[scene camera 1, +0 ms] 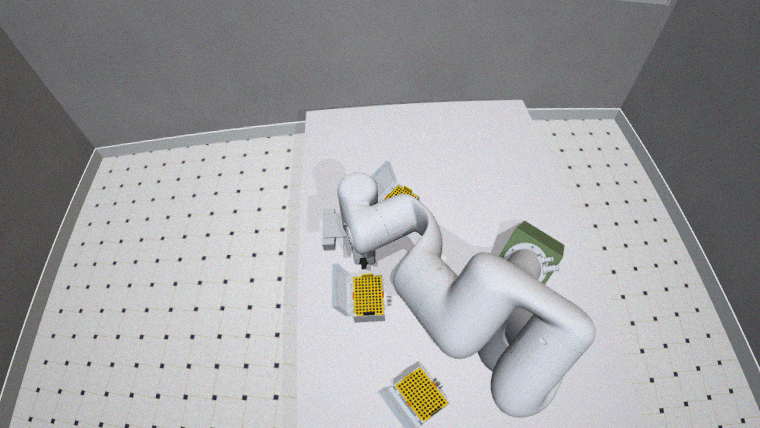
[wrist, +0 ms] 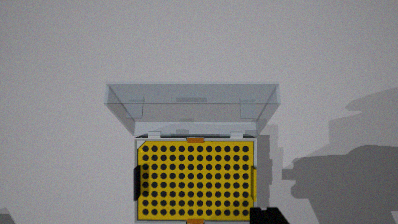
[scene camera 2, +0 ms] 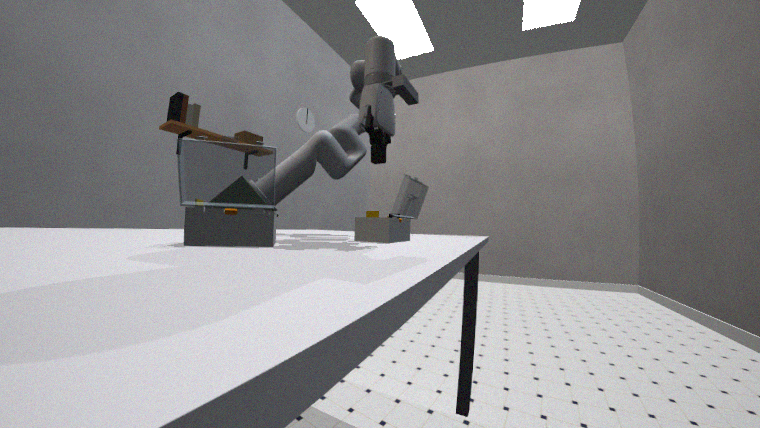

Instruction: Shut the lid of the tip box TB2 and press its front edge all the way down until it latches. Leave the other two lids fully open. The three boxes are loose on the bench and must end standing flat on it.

Labels:
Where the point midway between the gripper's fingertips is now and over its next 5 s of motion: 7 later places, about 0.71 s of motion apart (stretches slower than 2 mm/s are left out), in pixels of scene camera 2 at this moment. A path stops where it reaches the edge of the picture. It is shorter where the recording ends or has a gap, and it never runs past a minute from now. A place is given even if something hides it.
My gripper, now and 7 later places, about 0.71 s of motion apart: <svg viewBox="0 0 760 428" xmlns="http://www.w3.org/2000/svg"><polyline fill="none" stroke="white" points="378,163 421,159 441,158 441,172 441,186 437,188 426,187 415,186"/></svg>

